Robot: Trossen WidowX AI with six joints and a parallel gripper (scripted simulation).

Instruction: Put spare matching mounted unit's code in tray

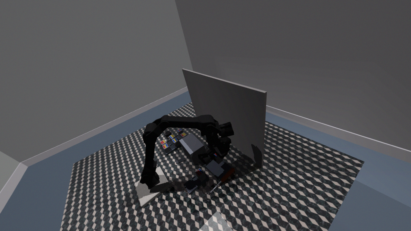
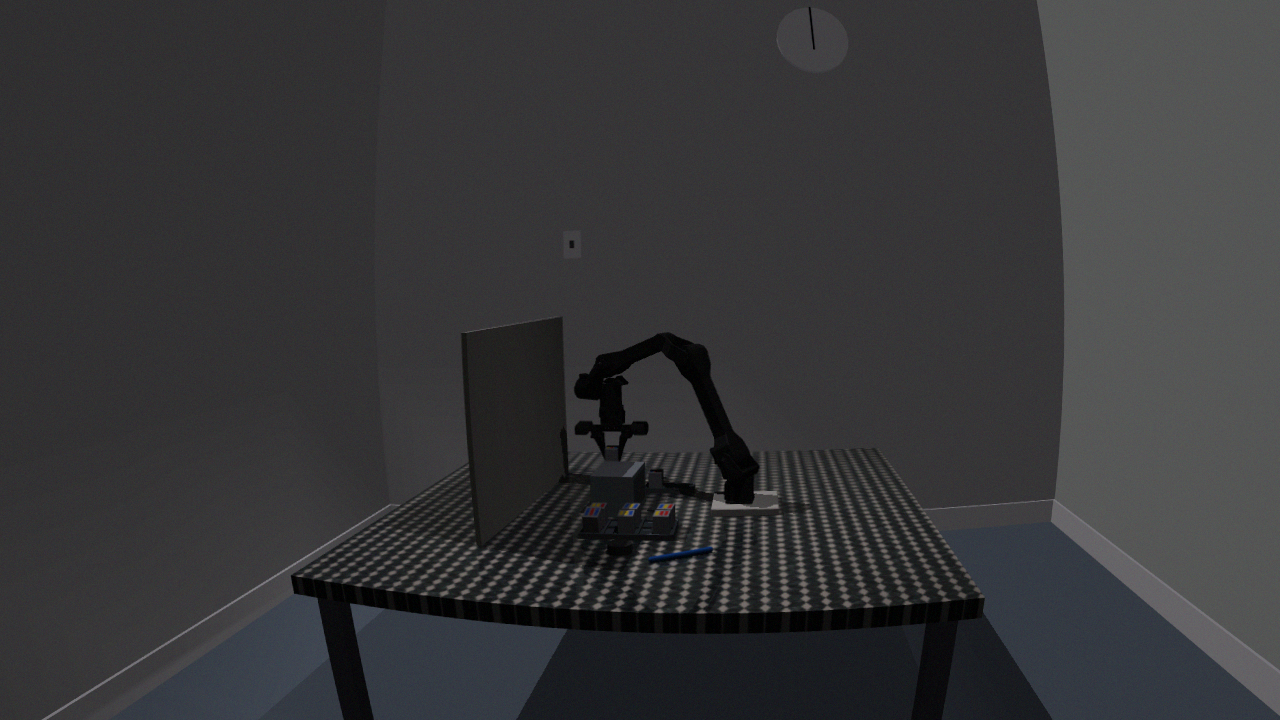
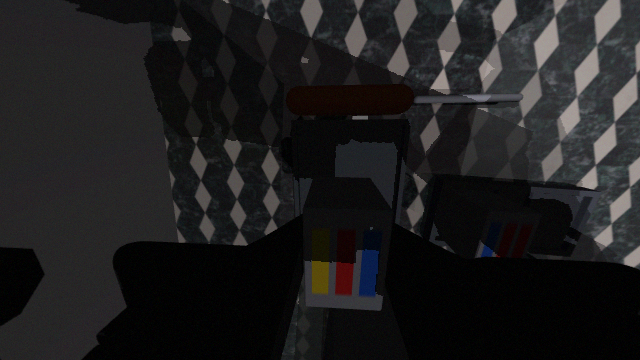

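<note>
The grey tray is 70 mm below my gripper tip, 10 mm to the left of it and 10 mm behind it. From my gripper tip the other things lie so: grey mounted unit (200 mm to the left, 70 mm behind, 30 mm below); tall grey panel (200 mm to the left, 160 mm ahead, 150 mm above); grey spare block (20 mm above).
</note>
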